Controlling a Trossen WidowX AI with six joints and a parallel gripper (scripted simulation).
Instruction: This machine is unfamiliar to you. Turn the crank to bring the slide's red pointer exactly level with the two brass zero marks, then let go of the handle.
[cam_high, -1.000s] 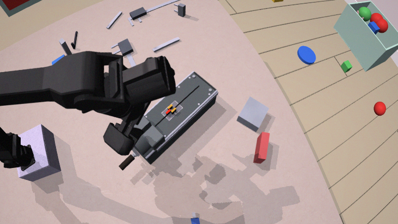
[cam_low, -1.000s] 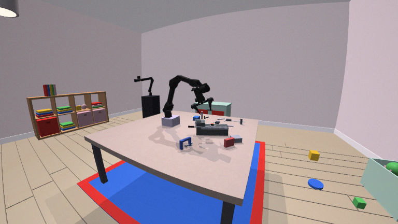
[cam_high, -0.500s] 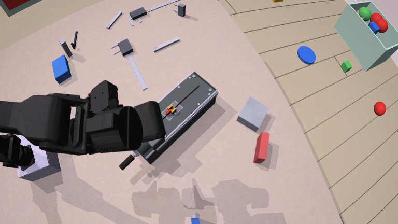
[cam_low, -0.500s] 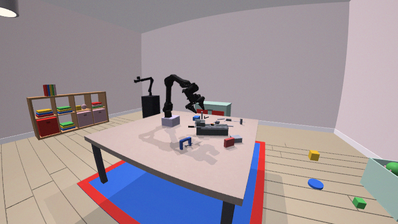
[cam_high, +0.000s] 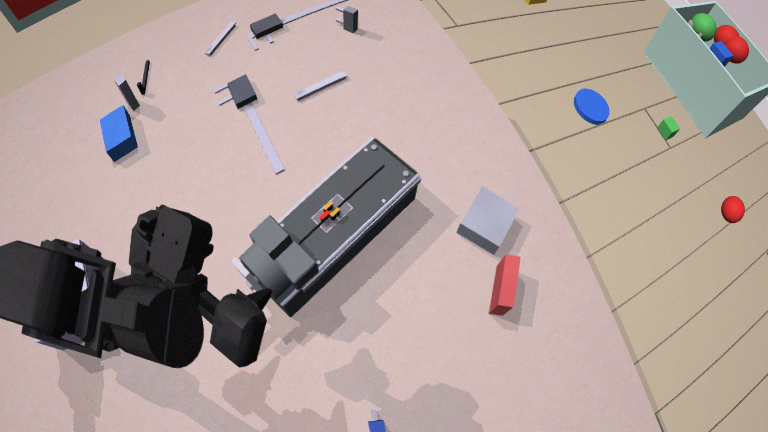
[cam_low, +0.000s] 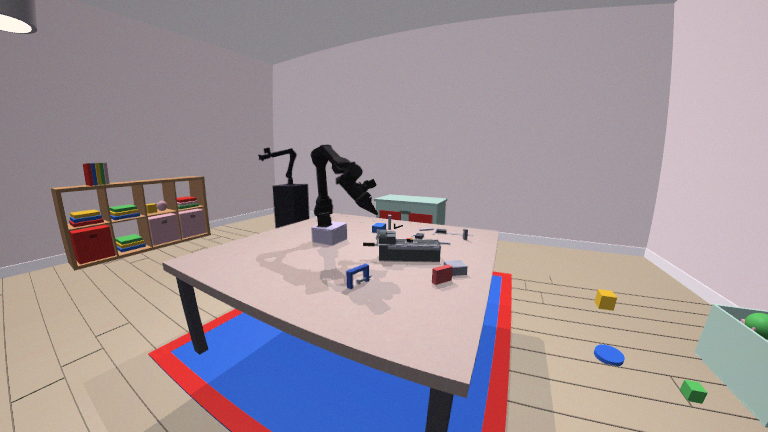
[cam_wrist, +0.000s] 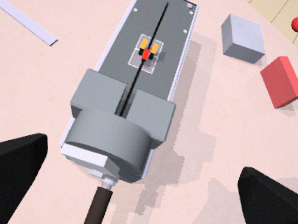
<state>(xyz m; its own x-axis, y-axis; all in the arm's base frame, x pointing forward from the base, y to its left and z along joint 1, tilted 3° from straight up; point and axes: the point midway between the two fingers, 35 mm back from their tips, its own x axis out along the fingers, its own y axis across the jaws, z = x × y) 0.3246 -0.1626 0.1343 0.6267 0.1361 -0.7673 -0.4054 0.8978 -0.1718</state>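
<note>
My gripper tip is 14 cm above the dark brown crank handle and 3 cm past it. From my gripper tip the other things lie so: red pointer 13 cm ahead, 12 cm below, 5 cm to the left; then red block 30 cm ahead, 17 cm below, 15 cm to the right; then grey block 34 cm ahead, 18 cm below, 5 cm to the right.
</note>
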